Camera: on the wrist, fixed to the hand. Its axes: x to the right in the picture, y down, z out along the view.
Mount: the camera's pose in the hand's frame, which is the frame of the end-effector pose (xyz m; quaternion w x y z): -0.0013 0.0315 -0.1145 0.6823 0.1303 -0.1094 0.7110
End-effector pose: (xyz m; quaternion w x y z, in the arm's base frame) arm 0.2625 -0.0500 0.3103 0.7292 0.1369 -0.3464 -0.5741
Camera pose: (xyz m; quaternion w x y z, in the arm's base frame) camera 0.3616 -0.0619 0.2459 0.8500 -0.1207 -0.4882 0.1569
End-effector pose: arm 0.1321 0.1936 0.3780 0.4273 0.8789 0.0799 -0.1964
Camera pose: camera 0.1723 0.2636 0.4651 0.3254 0.6907 -0.6427 0.0632
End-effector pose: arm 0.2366 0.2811 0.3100 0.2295 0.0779 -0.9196 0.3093
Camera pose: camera 0.2716 0.3754 0.3731 0.1741 0.5369 0.6676 -0.4855
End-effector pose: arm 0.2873 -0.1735 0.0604 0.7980 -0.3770 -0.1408 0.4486
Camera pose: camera 0.3318 -0.2191 -0.0398 0.2592 -0.2043 0.1431 0.9330
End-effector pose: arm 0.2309 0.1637 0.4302 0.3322 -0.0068 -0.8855 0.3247
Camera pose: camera 0.2934 0.2536 0.4763 0.1002 0.5554 0.5934 -0.5739
